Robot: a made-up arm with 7 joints.
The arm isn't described. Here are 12 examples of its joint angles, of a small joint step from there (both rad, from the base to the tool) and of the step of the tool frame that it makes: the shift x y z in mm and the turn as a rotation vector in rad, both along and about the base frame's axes.
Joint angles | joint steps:
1: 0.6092 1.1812 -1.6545 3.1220 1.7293 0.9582 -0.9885 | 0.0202 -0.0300 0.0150 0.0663 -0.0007 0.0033 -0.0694
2: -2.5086 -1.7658 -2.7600 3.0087 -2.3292 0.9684 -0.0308 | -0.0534 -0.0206 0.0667 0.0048 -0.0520 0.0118 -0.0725
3: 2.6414 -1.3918 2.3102 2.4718 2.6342 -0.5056 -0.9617 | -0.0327 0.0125 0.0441 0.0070 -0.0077 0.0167 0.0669
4: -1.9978 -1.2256 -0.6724 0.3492 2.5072 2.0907 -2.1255 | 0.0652 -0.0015 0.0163 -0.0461 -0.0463 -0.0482 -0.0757
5: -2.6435 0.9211 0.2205 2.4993 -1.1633 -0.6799 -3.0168 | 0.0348 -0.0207 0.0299 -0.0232 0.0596 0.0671 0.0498
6: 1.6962 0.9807 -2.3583 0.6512 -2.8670 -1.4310 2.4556 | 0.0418 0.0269 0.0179 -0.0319 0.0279 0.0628 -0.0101
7: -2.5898 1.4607 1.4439 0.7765 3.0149 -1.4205 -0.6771 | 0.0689 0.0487 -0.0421 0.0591 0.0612 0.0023 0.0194
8: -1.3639 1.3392 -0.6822 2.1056 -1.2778 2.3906 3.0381 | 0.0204 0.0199 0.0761 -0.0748 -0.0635 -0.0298 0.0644
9: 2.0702 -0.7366 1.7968 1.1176 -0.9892 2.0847 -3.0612 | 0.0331 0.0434 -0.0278 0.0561 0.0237 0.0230 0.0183
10: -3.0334 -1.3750 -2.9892 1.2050 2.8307 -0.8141 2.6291 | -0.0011 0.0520 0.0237 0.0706 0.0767 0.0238 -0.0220
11: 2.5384 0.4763 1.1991 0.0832 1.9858 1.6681 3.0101 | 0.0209 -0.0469 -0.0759 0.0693 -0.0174 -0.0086 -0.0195
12: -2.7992 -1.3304 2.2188 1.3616 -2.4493 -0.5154 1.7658 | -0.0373 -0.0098 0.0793 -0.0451 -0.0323 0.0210 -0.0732
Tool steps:
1: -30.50 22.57 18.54 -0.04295 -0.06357 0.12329
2: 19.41 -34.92 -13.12 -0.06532 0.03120 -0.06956
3: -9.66 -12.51 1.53 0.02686 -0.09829 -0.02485
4: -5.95 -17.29 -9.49 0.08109 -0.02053 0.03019
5: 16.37 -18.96 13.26 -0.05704 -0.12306 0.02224
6: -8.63 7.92 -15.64 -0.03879 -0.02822 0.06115
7: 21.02 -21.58 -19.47 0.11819 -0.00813 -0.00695
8: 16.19 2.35 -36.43 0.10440 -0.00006 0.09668
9: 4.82 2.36 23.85 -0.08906 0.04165 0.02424
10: 23.61 16.47 17.63 0.05465 -0.12421 -0.07271
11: -18.11 -8.85 1.70 0.02409 0.09962 -0.06567
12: -18.75 -3.74 -21.27 0.06818 0.11132 0.04065
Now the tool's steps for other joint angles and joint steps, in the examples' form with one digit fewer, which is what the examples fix.
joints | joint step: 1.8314 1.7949 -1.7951 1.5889 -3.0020 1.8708 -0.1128 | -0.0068 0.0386 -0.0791 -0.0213 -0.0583 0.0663 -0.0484
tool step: -3.5 -3.8 -3.6 -0.0556 -0.1405 0.0515
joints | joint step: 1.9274 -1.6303 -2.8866 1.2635 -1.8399 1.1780 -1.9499 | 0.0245 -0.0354 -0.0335 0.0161 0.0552 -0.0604 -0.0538
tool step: -3.8 14.1 -17.0 0.0843 0.0337 -0.0088
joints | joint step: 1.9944 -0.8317 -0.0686 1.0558 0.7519 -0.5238 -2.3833 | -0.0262 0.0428 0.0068 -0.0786 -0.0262 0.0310 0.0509
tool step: -20.8 31.8 -13.8 -0.1173 -0.0439 0.0250
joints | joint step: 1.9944 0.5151 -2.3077 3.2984 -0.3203 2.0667 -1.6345 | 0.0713 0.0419 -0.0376 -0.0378 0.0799 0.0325 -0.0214
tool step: -21.0 15.8 -13.0 -0.0434 0.0732 0.0798
